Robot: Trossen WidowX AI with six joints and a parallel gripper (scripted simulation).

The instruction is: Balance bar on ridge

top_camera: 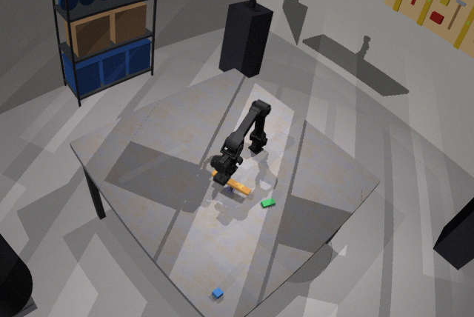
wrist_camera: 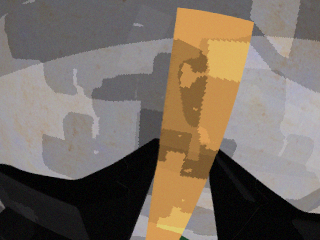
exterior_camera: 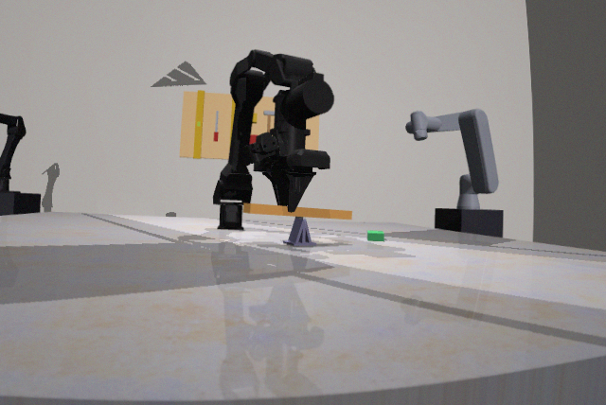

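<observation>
Now: the orange bar 10 mm behind my gripper tip and 30 mm to the left of it. From my gripper tip the other things lie so: green block (100 mm behind, 210 mm to the left, 50 mm below); then blue block (420 mm ahead, 410 mm to the left, 40 mm below).
</observation>
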